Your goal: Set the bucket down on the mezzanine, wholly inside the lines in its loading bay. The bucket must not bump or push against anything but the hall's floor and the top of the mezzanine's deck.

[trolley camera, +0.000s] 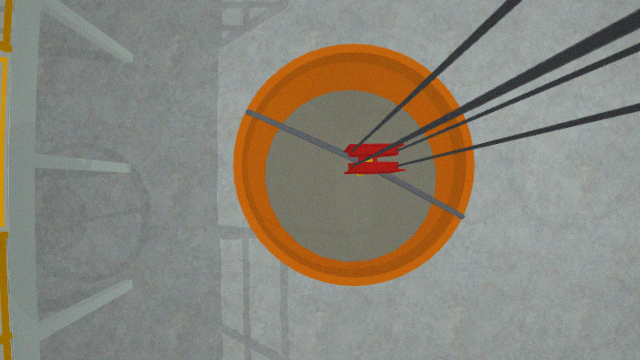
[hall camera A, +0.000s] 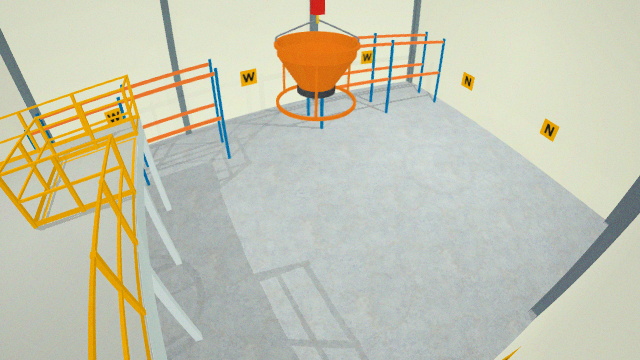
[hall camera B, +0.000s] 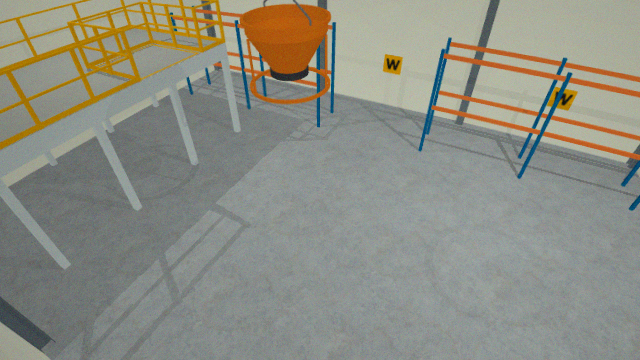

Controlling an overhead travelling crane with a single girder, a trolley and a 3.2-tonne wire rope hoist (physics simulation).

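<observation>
The orange bucket hangs upright, high above the floor, its bail on the crane hook under the red block. The hook is above the frame in hall camera B. The mezzanine stands to the left, apart from the bucket in the trolley view. There, a bright yellow line shows at the left edge, between two rail ends; it looks like part of the bay's marking. The bay's full outline cannot be made out. How the foot ring's height compares with the deck is unclear.
Yellow railings run along the deck. Blue and orange racks stand along the W wall. In hall camera B, the bucket overlaps the left rack in the picture. Pale legs carry the mezzanine.
</observation>
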